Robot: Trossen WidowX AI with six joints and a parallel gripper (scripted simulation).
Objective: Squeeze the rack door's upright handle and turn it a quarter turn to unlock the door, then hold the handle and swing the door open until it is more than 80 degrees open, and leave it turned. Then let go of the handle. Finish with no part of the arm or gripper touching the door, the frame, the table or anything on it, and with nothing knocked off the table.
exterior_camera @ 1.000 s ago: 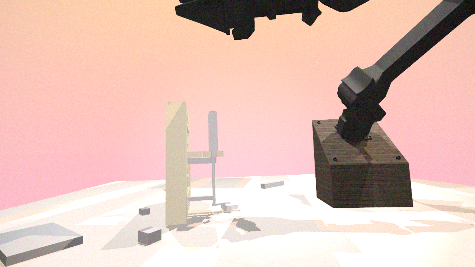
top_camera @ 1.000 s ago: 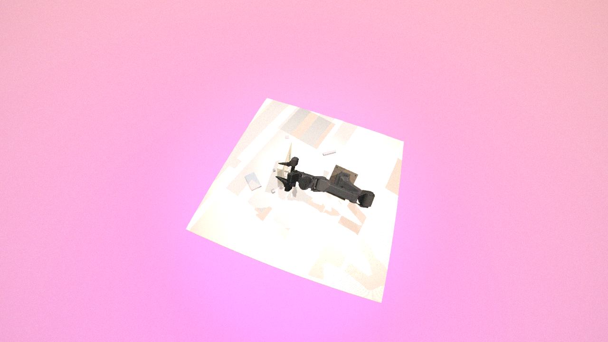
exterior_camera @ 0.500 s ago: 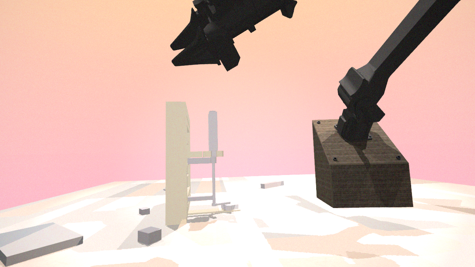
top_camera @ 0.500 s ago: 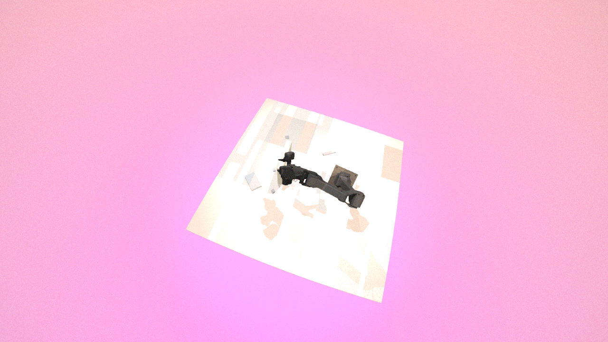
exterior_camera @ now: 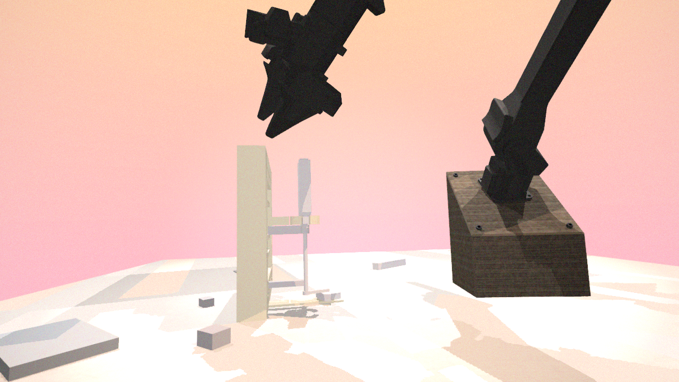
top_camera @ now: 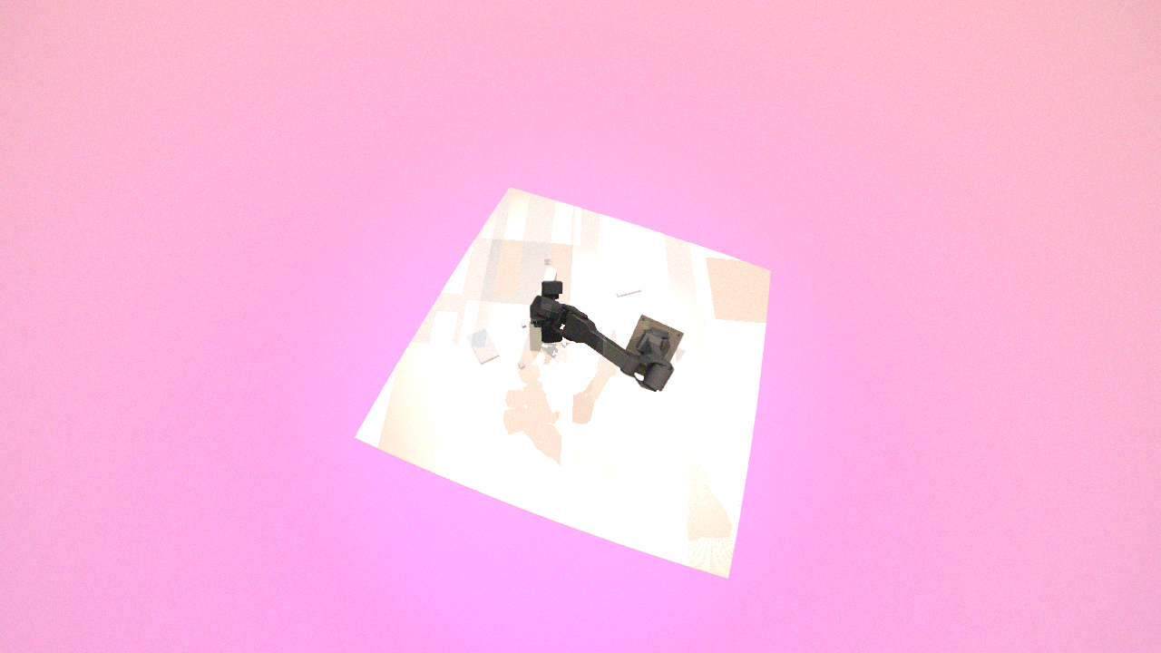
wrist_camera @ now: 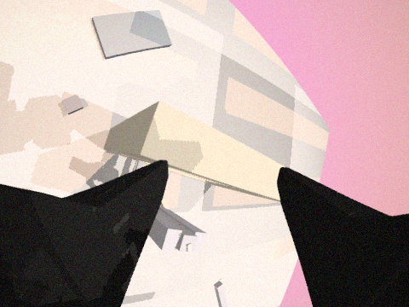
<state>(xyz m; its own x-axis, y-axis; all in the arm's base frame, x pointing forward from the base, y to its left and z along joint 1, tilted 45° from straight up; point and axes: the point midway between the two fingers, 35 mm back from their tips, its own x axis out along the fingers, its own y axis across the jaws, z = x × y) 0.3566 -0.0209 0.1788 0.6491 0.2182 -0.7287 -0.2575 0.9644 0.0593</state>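
Now: gripper tip 12 cm above the grey upright handle, 6 cm past it and 3 cm to the left of it. Also, from my gripper tip: flat grey slab 24 cm below, 19 cm ahead, 9 cm to the left; grey bar 36 cm to the right, 24 cm below, 24 cm behind.
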